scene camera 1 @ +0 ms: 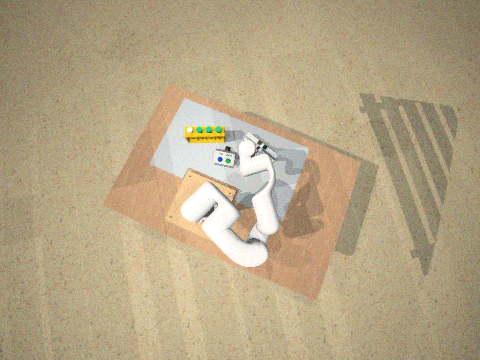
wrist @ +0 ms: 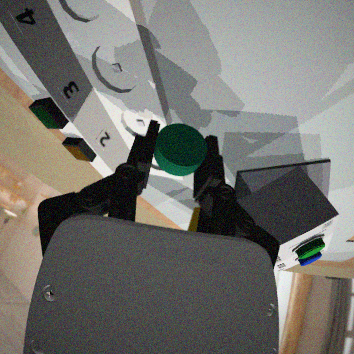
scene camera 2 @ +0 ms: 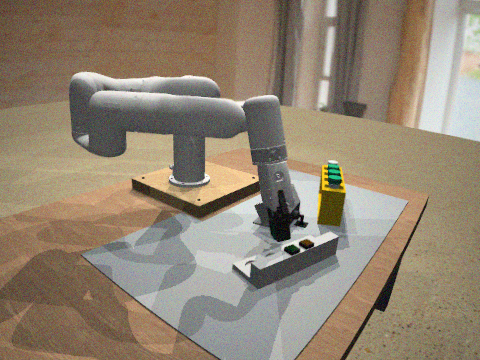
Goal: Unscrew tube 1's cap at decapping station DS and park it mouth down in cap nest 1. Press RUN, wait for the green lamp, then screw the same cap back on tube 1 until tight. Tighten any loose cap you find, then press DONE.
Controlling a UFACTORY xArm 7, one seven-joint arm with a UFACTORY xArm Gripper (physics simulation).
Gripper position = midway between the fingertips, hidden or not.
Observation:
In view: my gripper (scene camera 2: 280, 237).
My gripper shows as well in the wrist view (wrist: 178, 141).

